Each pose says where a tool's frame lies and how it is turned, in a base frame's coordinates. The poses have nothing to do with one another.
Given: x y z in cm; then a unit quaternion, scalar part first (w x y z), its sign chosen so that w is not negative.
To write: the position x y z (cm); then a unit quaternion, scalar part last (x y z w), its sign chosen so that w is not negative. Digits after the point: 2 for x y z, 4 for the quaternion.
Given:
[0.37, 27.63, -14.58, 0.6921, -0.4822, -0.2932, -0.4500]
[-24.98, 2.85, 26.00, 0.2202, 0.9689, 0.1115, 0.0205]
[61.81, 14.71, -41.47, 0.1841, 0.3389, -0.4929, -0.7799]
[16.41, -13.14, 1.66, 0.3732, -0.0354, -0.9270, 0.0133]
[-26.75, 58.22, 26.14, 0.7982, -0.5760, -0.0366, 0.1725]
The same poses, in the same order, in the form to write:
[0.37, 27.63, -14.58, -0.4822, -0.2932, -0.4500, 0.6921]
[-24.98, 2.85, 26.00, 0.9689, 0.1115, 0.0205, 0.2202]
[61.81, 14.71, -41.47, 0.3389, -0.4929, -0.7799, 0.1841]
[16.41, -13.14, 1.66, -0.0354, -0.9270, 0.0133, 0.3732]
[-26.75, 58.22, 26.14, -0.5760, -0.0366, 0.1725, 0.7982]

